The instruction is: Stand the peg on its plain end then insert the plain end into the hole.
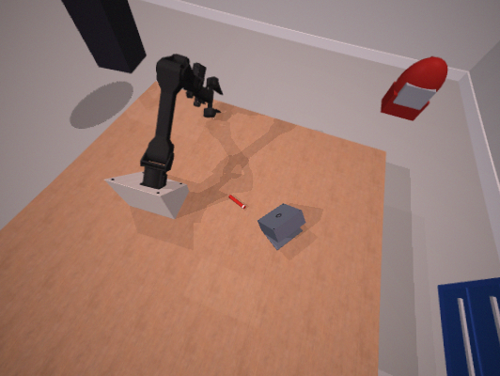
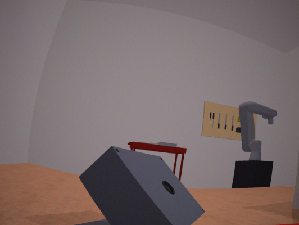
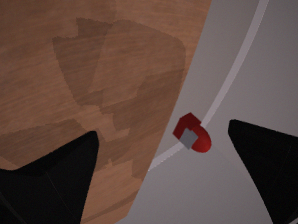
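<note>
Right now my gripper tip is 23 cm short of the red peg, 54 cm to the left of it and 2 cm above it. Also, from my gripper tip: grey sloped panel 39 cm ahead, 59 cm to the right, 2 cm above.
</note>
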